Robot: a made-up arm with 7 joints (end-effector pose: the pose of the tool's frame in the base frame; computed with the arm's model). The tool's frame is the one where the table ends.
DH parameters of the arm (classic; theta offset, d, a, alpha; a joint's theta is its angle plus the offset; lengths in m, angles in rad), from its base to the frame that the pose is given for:
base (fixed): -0.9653 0 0.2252 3.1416
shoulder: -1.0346 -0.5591 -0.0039 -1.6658
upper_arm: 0 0.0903 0.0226 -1.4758
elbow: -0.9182 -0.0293 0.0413 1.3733
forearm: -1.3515 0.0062 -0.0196 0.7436
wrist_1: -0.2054 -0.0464 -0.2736 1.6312
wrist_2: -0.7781 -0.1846 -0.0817 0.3
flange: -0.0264 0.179 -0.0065 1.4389
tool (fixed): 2.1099 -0.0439 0 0
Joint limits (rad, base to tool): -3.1..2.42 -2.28..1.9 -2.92..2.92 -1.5..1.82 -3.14..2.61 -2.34..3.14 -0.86..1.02
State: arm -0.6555 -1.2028 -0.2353 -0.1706 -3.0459 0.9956 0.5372
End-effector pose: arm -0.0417 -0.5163 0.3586 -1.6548 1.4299 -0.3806
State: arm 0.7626 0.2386 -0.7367 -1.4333 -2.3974 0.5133 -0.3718
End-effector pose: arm 0.1453 -0.0863 0.3040 0.3342 2.4466 0.0261
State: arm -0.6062 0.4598 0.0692 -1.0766 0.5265 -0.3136 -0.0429
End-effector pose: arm 0.3366 -0.2599 0.8907 0.9522 0.4246 2.6036
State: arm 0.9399 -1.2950 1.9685 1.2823 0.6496 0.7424 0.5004
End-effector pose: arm -0.2115 -0.2172 0.7979 1.2242 0.4217 1.8890
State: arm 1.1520 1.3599 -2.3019 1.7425 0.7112 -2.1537 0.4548
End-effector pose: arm 0.1169 -0.3871 0.6541 0.2316 1.4729 -0.3093
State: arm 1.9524 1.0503 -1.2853 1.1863 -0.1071 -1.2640 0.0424
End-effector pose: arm 0.2466 -0.1946 0.6598 -0.9298 1.2709 -1.0438
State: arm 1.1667 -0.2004 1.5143 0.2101 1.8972 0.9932 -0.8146
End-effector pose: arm 0.0583 0.0562 0.4490 -0.8237 1.3984 0.6924
